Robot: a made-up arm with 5 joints. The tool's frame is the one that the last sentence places. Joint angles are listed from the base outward.
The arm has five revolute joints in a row. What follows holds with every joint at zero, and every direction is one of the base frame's. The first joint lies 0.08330 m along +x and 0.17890 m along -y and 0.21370 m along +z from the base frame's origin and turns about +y. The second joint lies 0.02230 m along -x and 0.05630 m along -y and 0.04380 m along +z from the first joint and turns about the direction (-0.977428, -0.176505, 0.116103). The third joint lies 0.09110 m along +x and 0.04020 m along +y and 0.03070 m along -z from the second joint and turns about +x. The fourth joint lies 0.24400 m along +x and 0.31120 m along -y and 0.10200 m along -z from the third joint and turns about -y. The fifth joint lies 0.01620 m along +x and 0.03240 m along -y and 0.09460 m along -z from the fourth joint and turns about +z. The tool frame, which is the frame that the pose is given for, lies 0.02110 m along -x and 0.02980 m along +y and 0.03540 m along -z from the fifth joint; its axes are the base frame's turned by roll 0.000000, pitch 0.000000 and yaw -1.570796 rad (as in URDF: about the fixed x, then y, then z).
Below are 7 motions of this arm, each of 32 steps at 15 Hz.
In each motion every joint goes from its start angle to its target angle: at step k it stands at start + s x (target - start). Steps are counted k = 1, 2, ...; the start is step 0. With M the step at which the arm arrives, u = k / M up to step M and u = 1 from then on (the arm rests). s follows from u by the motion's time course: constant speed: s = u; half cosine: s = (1 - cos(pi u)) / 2; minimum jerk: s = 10 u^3 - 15 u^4 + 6 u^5.
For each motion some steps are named. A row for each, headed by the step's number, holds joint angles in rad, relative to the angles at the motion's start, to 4 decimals.
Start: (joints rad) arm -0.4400 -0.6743 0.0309 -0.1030 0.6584
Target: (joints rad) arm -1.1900 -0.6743 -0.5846 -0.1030 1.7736
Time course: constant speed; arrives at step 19
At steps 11, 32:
11: -0.4342 0.0000 -0.3563 0.0000 0.6456
32: -0.7500 0.0000 -0.6155 0.0000 1.1152

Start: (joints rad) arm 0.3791 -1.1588 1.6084 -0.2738 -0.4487
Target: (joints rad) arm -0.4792 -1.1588 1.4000 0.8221 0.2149
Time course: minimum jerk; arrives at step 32
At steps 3, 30, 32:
3: -0.0061 0.0000 -0.0015 0.0078 0.0047
30: -0.8564 0.0000 -0.2079 1.0935 0.6621
32: -0.8583 0.0000 -0.2084 1.0959 0.6636

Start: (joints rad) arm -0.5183 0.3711 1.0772 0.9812 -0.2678
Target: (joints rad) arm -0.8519 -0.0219 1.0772 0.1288 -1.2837
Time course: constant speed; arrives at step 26
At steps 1, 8, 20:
1: -0.0128 -0.0151 0.0000 -0.0328 -0.0391
8: -0.1026 -0.1209 0.0000 -0.2623 -0.3126
20: -0.2566 -0.3023 0.0000 -0.6557 -0.7815

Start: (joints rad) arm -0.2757 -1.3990 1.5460 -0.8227 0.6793
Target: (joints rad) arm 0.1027 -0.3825 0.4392 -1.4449 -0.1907
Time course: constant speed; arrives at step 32
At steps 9, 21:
9: 0.1064 0.2859 -0.3113 -0.1750 -0.2447
21: 0.2483 0.6671 -0.7263 -0.4083 -0.5709

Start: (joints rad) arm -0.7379 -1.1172 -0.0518 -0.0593 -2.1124
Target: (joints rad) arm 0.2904 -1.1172 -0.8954 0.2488 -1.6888
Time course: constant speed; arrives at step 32
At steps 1, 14, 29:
1: 0.0321 0.0000 -0.0264 0.0096 0.0132
14: 0.4499 0.0000 -0.3691 0.1348 0.1853
29: 0.9319 0.0000 -0.7645 0.2792 0.3839

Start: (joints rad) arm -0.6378 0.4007 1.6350 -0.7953 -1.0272
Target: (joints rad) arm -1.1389 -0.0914 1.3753 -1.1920 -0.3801
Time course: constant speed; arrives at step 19
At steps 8, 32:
8: -0.2110 -0.2072 -0.1093 -0.1670 0.2725
32: -0.5011 -0.4921 -0.2597 -0.3967 0.6471

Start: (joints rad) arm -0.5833 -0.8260 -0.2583 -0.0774 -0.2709
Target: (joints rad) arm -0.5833 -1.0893 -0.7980 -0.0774 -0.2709
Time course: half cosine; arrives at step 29
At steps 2, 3, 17, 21, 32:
2: 0.0000 -0.0031 -0.0063 0.0000 0.0000
3: 0.0000 -0.0069 -0.0141 0.0000 0.0000
17: 0.0000 -0.1669 -0.3420 0.0000 0.0000
21: 0.0000 -0.2169 -0.4445 0.0000 0.0000
32: 0.0000 -0.2633 -0.5397 0.0000 0.0000

